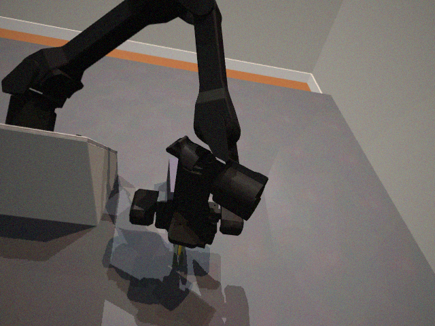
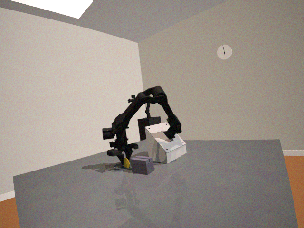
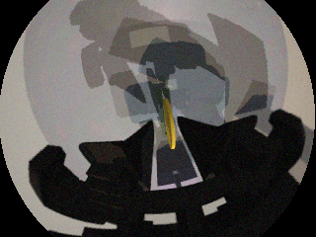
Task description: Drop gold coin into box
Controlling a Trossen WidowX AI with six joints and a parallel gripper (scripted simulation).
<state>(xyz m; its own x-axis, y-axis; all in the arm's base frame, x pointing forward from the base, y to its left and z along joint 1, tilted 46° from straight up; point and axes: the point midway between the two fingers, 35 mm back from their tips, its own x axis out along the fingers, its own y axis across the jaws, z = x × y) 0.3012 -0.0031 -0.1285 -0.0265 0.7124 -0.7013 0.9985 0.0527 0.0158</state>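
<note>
The gold coin is right at my gripper tip.
</note>
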